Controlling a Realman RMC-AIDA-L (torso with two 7-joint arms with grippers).
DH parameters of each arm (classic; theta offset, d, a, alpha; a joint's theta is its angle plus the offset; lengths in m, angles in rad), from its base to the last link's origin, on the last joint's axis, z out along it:
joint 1: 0 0.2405 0 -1.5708
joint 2: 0 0 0 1.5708
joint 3: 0 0.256 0 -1.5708
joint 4: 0 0 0 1.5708
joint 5: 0 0.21 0 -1.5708
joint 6: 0 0 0 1.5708
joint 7: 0 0.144 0 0
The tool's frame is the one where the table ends.
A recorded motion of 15 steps. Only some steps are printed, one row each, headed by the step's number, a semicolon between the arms.
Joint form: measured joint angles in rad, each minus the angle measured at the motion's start. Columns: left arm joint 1, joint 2, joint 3, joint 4, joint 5, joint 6, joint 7; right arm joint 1, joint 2, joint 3, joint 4, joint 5, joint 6, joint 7.
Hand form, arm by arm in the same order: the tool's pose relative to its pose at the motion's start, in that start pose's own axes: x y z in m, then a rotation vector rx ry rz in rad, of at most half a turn. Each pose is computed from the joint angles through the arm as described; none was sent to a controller.
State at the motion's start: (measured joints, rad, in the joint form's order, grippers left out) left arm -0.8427 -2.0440 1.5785 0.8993 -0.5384 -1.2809 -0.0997; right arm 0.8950 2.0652 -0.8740 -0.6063 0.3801 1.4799 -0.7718
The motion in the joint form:
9: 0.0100 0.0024 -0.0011 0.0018 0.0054 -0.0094 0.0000; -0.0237 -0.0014 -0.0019 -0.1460 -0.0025 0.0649 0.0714
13: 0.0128 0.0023 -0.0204 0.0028 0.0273 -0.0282 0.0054; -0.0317 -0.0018 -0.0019 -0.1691 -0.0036 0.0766 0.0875
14: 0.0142 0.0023 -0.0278 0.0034 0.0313 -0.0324 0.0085; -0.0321 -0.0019 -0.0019 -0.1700 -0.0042 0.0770 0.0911
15: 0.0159 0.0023 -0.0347 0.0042 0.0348 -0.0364 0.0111; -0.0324 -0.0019 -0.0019 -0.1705 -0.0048 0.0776 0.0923
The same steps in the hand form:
9: -0.0036 -0.0043 0.0010 0.0072 -0.0119 -0.0073; -0.0067 -0.0036 -0.0258 0.0441 -0.0451 0.0387
13: -0.0050 -0.0095 -0.0003 0.0210 -0.0227 -0.0136; -0.0056 -0.0047 -0.0293 0.0498 -0.0498 0.0539
14: -0.0053 -0.0109 -0.0007 0.0217 -0.0243 -0.0164; -0.0055 -0.0049 -0.0295 0.0504 -0.0497 0.0575
15: -0.0057 -0.0123 -0.0011 0.0222 -0.0259 -0.0195; -0.0053 -0.0049 -0.0295 0.0507 -0.0492 0.0588

